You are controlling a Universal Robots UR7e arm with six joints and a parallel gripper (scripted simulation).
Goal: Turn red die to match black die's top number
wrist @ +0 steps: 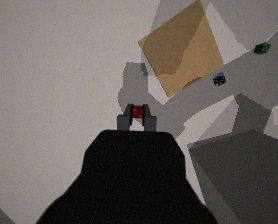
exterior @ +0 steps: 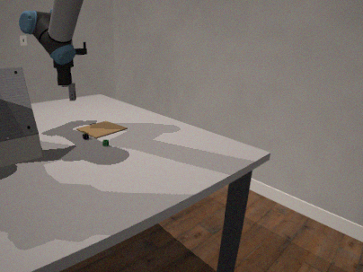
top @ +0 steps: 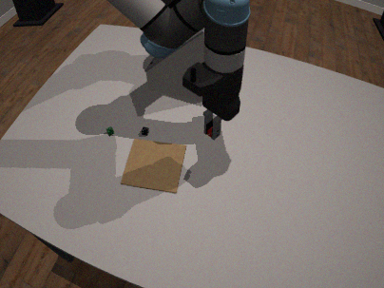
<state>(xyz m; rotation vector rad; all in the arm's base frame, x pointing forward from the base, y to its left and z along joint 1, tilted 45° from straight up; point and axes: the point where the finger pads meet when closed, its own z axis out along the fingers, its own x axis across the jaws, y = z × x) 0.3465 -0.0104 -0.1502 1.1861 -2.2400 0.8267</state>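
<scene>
Now: the tan mat 4 cm ahead of my hand, 13 cm to the right of it and 12 cm below it. Also, from my hand: green die: 3 cm behind, 28 cm to the right, 11 cm below; black die: 5 cm behind, 18 cm to the right, 11 cm below; red die: 1 cm below.
</scene>
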